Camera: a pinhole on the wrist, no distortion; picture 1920 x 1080 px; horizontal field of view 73.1 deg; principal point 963.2 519.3 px. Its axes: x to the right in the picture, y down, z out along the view. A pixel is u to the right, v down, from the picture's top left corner.
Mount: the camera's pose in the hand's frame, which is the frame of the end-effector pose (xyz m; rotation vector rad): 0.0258 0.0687 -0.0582 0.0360 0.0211 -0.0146
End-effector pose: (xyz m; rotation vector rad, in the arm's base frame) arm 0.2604 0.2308 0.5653 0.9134 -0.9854 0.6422
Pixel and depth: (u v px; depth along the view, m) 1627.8 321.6 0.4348
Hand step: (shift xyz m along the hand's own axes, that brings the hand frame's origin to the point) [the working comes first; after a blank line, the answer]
In the camera's frame: 0.2231 -0.0664 0.4348

0.2569 -0.0165 0.3691
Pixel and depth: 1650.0 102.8 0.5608
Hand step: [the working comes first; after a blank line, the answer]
In the camera's frame: 0.2974 -0.1804 0.5608

0.3321 -0.1360 0.4893
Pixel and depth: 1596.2 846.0 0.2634
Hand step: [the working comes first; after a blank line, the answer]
In the camera's frame: 0.1288 0.0664 0.2634

0.1610 0.1237 0.2046
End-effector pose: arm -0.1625 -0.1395 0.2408 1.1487 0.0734 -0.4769
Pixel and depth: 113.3 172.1 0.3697
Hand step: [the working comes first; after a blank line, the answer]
In the camera's frame: -0.2426 -0.0991 0.3697

-0.2105 -0.0403 0.3128
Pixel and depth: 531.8 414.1 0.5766
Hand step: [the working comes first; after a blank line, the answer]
In the camera's frame: -0.1921 -0.0468 0.5766

-0.1549 0.0038 0.5203
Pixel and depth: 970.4 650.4 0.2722
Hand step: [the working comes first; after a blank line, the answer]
In the camera's frame: 0.0015 0.0276 0.2722

0.0334 0.0864 0.2147
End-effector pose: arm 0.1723 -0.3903 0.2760 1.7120 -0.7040 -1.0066
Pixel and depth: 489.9 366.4 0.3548
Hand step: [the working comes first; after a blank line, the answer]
In the camera's frame: -0.1297 -0.0419 0.3548

-0.0971 0.0159 0.2976
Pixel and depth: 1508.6 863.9 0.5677
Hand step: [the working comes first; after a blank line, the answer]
In the camera's frame: 0.2391 0.1511 0.5677

0.2789 0.1957 0.5093
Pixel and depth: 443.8 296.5 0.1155
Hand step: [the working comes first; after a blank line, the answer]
In the camera's frame: -0.0463 -0.0199 0.1155

-0.0184 0.0453 0.0575
